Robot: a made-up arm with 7 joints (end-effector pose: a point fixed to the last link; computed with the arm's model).
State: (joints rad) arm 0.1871 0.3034 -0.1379 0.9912 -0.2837 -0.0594 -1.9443
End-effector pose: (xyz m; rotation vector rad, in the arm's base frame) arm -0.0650 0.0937 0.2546 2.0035 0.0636 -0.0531
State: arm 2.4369 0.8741 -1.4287 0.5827 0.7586 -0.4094 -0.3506
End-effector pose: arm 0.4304 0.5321 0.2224 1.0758 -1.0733 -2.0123
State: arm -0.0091 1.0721 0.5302 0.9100 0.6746 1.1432 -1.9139
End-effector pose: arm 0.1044 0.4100 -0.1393 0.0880 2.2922 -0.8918
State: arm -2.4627 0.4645 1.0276 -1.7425 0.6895 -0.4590 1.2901
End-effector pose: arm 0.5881 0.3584 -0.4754 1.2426 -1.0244 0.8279
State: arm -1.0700 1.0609 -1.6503 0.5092 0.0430 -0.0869 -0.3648
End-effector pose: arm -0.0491 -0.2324 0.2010 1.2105 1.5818 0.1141
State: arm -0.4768 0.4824 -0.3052 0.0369 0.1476 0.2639 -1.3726
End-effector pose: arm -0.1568 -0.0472 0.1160 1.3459 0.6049 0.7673
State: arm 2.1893 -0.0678 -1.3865 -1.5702 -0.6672 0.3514 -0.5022
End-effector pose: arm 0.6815 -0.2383 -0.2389 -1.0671 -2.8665 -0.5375
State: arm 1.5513 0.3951 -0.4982 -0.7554 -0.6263 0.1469 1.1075
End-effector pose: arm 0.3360 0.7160 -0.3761 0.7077 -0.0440 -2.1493
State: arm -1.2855 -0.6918 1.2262 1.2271 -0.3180 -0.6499 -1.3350
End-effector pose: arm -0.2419 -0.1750 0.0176 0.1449 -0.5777 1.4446
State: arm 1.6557 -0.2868 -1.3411 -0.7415 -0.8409 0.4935 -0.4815
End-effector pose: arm 0.6563 0.2385 -0.3885 0.6613 -2.3565 0.0731
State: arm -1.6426 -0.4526 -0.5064 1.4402 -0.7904 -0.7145 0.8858
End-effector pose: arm 0.3309 -0.2488 0.1769 -0.6834 0.5073 1.0022
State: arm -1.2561 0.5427 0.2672 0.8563 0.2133 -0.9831 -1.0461
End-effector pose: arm 0.1391 -0.2512 0.3487 0.3166 0.6560 1.8719
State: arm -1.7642 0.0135 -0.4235 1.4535 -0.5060 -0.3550 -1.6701
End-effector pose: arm 0.3899 0.0136 0.2627 1.1721 1.7798 1.1616
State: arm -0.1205 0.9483 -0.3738 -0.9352 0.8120 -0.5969 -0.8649
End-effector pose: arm -0.5895 0.4027 -0.1072 0.1384 -0.5792 0.2893
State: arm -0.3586 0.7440 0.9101 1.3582 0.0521 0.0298 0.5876
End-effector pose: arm 0.2023 0.5330 0.1668 -2.3529 1.5571 0.3223
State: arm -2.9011 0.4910 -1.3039 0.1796 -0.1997 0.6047 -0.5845
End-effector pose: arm 0.5199 0.1175 -0.1078 0.4475 -2.6142 -1.4944
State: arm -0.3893 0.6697 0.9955 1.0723 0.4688 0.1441 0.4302
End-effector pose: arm 0.0448 0.5379 0.1447 -2.5304 1.2100 0.5514
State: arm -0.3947 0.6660 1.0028 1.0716 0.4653 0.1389 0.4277
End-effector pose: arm 0.0409 0.5373 0.1466 -2.5322 1.1959 0.5438
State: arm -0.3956 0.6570 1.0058 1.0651 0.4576 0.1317 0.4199
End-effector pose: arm 0.0382 0.5349 0.1536 -2.5119 1.1830 0.5292
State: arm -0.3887 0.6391 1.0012 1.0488 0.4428 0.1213 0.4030
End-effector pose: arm 0.0374 0.5289 0.1691 -2.4542 1.1719 0.5036
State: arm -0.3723 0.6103 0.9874 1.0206 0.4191 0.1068 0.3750
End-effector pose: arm 0.0374 0.5176 0.1944 -2.3512 1.1601 0.4653
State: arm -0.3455 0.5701 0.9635 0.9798 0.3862 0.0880 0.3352
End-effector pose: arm 0.0356 0.4983 0.2285 -2.2014 1.1429 0.4150
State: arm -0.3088 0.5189 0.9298 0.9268 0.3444 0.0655 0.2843
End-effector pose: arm 0.0280 0.4690 0.2678 -2.0092 1.1131 0.3545
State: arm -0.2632 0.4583 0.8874 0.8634 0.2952 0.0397 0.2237
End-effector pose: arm 0.0102 0.4291 0.3062 -1.7837 1.0638 0.2874
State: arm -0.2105 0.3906 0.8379 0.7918 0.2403 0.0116 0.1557
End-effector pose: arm -0.0211 0.3805 0.3360 -1.5370 0.9895 0.2178
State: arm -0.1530 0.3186 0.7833 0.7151 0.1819 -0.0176 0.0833
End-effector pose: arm -0.0661 0.3281 0.3499 -1.2832 0.8888 0.1504
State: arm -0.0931 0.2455 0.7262 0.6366 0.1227 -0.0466 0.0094
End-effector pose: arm -0.1209 0.2783 0.3432 -1.0363 0.7645 0.0897
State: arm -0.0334 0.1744 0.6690 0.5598 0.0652 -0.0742 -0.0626
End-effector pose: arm -0.1787 0.2367 0.3155 -0.8084 0.6237 0.0389
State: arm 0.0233 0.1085 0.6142 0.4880 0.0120 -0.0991 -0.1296
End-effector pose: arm -0.2319 0.2064 0.2714 -0.6088 0.4764 -0.0001
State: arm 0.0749 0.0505 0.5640 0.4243 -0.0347 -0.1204 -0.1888
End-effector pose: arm -0.2750 0.1876 0.2187 -0.4428 0.3345 -0.0277
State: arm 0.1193 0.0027 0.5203 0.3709 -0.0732 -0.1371 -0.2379
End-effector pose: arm -0.3058 0.1781 0.1661 -0.3121 0.2089 -0.0457
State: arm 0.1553 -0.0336 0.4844 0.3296 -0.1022 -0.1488 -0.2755
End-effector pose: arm -0.3250 0.1751 0.1211 -0.2160 0.1088 -0.0570
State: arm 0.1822 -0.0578 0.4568 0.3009 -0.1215 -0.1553 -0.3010
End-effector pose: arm -0.3353 0.1756 0.0882 -0.1508 0.0394 -0.0648
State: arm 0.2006 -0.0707 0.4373 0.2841 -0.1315 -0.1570 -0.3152
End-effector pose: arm -0.3398 0.1779 0.0689 -0.1121 0.0012 -0.0713
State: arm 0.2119 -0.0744 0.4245 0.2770 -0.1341 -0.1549 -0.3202
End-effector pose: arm -0.3405 0.1809 0.0615 -0.0933 -0.0106 -0.0776
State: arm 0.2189 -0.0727 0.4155 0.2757 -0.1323 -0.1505 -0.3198
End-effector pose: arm -0.3394 0.1839 0.0614 -0.0859 -0.0066 -0.0839
